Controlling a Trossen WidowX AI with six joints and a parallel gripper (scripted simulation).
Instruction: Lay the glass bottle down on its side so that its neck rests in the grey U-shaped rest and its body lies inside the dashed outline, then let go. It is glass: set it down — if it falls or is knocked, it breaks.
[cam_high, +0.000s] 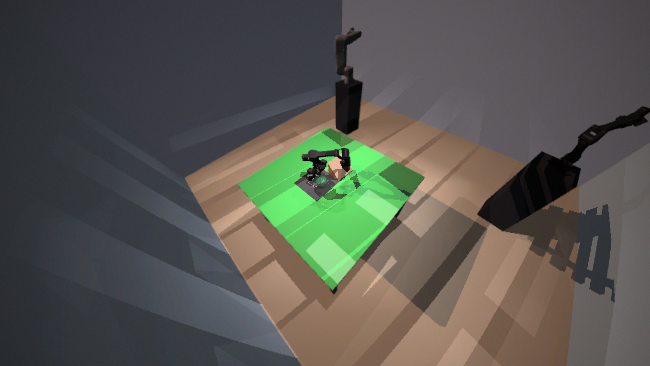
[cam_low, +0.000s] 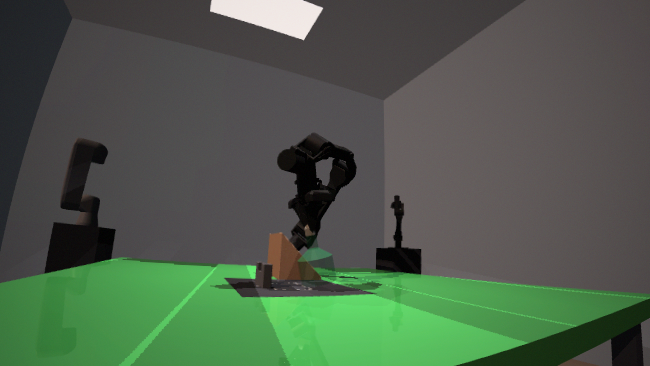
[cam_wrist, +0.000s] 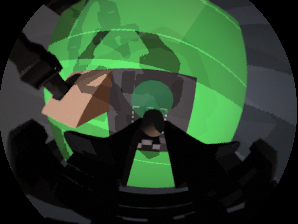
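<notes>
Right now the dark mat is 15 cm below my gripper tip and 4 cm to the right of it. Also, from my gripper tip: green glass bottle: 5 cm below, 1 cm to the left.
</notes>
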